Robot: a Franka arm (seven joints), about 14 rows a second.
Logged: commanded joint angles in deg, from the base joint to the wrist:
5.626, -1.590, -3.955, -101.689, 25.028, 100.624, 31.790
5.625, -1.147, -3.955, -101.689, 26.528, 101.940, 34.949
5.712, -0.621, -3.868, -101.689, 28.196, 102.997, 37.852
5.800, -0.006, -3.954, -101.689, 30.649, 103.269, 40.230
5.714, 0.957, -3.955, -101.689, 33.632, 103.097, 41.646
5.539, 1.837, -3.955, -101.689, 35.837, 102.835, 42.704
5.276, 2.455, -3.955, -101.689, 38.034, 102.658, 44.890
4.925, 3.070, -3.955, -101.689, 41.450, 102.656, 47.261
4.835, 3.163, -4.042, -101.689, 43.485, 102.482, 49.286
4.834, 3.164, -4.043, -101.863, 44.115, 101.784, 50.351
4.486, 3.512, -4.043, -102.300, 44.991, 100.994, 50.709
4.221, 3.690, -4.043, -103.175, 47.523, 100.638, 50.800
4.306, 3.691, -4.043, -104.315, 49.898, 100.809, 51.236
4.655, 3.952, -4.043, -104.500, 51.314, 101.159, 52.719
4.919, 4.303, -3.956, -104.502, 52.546, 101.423, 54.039
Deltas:
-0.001, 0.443, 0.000, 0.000, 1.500, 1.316, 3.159
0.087, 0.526, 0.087, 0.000, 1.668, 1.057, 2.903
0.088, 0.615, -0.086, 0.000, 2.453, 0.272, 2.378
-0.086, 0.963, -0.001, 0.000, 2.983, -0.172, 1.416
-0.175, 0.880, 0.000, 0.000, 2.205, -0.262, 1.058
-0.263, 0.618, 0.000, 0.000, 2.197, -0.177, 2.186
-0.351, 0.615, 0.000, 0.000, 3.416, -0.002, 2.371
-0.090, 0.093, -0.087, 0.000, 2.035, -0.174, 2.025
-0.001, 0.001, -0.001, -0.174, 0.630, -0.698, 1.065
-0.348, 0.348, 0.000, -0.437, 0.876, -0.790, 0.358
-0.265, 0.178, 0.000, -0.875, 2.532, -0.356, 0.091
0.085, 0.001, 0.000, -1.140, 2.375, 0.171, 0.436
0.349, 0.261, 0.000, -0.185, 1.416, 0.350, 1.483
0.264, 0.351, 0.087, -0.002, 1.232, 0.264, 1.320

